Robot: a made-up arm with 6 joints. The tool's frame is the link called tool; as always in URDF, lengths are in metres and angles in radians. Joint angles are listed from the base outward. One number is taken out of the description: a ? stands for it. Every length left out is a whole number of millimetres.
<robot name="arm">
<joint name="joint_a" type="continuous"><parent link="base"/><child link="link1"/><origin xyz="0 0 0.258"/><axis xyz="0 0 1"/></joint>
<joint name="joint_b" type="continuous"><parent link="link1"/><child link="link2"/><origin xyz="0 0 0"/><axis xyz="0 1 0"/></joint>
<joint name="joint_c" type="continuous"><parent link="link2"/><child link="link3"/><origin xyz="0 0 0.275"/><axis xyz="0 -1 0"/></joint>
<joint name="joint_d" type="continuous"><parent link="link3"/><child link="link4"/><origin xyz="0.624 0 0"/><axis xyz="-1 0 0"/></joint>
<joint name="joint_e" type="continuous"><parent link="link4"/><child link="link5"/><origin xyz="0 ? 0"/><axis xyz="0 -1 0"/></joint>
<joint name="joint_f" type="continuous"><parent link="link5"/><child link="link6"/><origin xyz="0 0 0"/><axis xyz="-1 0 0"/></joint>
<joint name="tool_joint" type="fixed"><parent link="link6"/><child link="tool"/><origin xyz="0 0 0"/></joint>
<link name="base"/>
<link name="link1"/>
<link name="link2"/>
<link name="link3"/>
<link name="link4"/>
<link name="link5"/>
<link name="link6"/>
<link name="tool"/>
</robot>
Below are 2 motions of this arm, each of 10 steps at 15 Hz.
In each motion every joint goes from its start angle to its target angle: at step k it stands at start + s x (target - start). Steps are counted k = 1, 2, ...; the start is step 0. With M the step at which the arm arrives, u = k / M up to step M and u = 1 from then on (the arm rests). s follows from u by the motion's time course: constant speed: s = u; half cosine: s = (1 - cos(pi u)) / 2; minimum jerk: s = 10 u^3 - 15 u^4 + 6 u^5.
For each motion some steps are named. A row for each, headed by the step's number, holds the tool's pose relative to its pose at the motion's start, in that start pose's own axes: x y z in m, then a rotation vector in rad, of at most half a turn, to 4 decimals.
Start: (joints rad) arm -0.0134 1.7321 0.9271 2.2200 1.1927 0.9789
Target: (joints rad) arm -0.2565 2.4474 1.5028 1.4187 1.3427 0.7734
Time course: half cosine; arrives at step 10
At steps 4, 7, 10:
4: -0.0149 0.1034 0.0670 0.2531 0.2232 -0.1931
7: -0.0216 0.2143 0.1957 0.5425 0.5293 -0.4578
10: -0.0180 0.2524 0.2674 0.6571 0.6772 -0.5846

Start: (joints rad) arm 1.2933 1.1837 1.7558 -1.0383 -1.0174 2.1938
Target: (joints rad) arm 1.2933 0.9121 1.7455 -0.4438 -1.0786 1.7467
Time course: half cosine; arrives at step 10
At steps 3, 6, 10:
3: -0.0307 -0.0472 0.0192 -0.0098 0.0778 0.0297
6: -0.1038 -0.1442 0.0735 -0.0172 0.2721 0.0566
10: -0.1649 -0.2115 0.1267 -0.0100 0.4384 0.0383

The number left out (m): -0.127
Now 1 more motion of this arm.
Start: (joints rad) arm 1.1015 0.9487 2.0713 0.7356 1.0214 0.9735
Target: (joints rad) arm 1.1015 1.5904 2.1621 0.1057 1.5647 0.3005
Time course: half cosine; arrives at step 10
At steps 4, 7, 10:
4: -0.1482 0.1072 0.0678 0.4278 0.0894 -0.1204
7: -0.3583 0.1922 0.1867 0.8808 0.2397 -0.3290
10: -0.4572 0.2079 0.2506 1.0407 0.3122 -0.4446

